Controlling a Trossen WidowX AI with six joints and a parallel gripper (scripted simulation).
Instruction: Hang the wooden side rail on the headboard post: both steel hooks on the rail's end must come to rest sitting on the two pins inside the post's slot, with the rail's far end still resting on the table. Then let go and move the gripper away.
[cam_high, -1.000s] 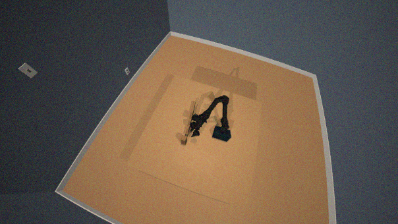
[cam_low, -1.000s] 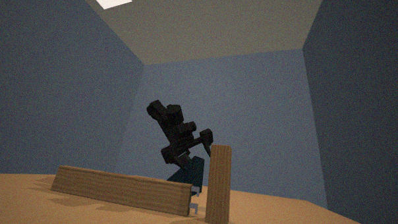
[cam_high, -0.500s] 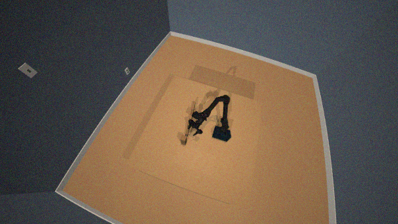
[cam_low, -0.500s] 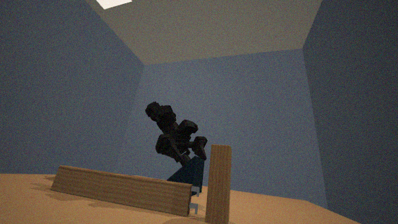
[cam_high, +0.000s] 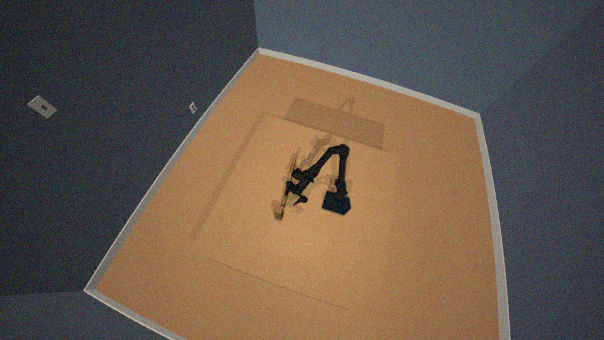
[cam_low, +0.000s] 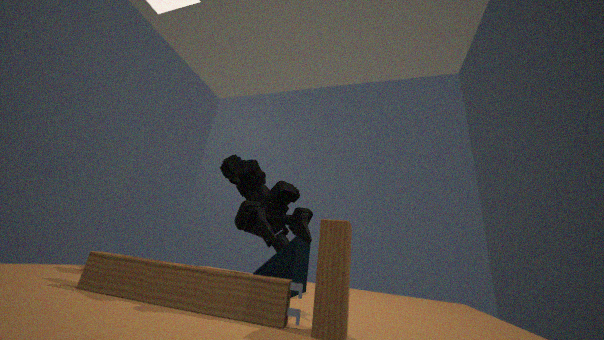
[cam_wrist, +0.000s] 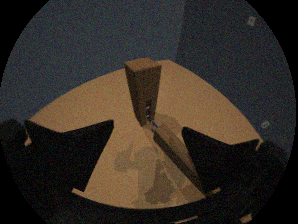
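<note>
The headboard post is 9 cm to the left of my gripper tip, 5 cm below it and 4 cm ahead of it.
</note>
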